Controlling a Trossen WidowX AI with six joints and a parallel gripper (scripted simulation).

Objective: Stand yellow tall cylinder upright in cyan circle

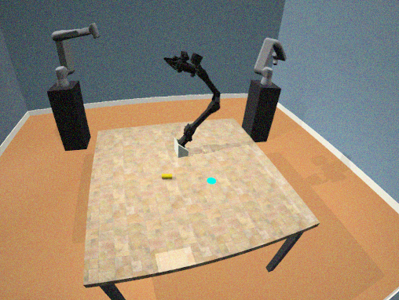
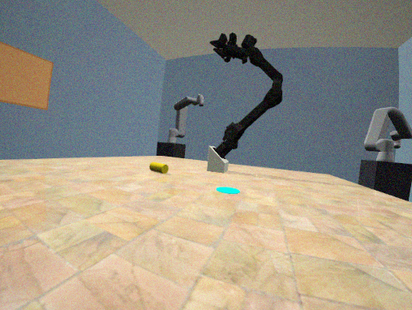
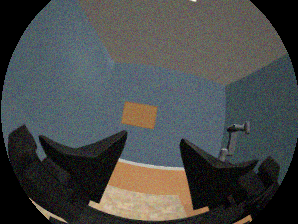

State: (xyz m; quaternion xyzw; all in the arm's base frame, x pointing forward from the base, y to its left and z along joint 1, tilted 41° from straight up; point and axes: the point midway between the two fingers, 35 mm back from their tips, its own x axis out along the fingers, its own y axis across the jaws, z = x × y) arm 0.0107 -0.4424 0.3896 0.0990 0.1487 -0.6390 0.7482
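The yellow cylinder lies 660 mm below my gripper tip, 310 mm ahead of it and 20 mm to the right of it. From my gripper tip the other things lie so: cyan circle 670 mm below, 380 mm ahead, 260 mm to the left.
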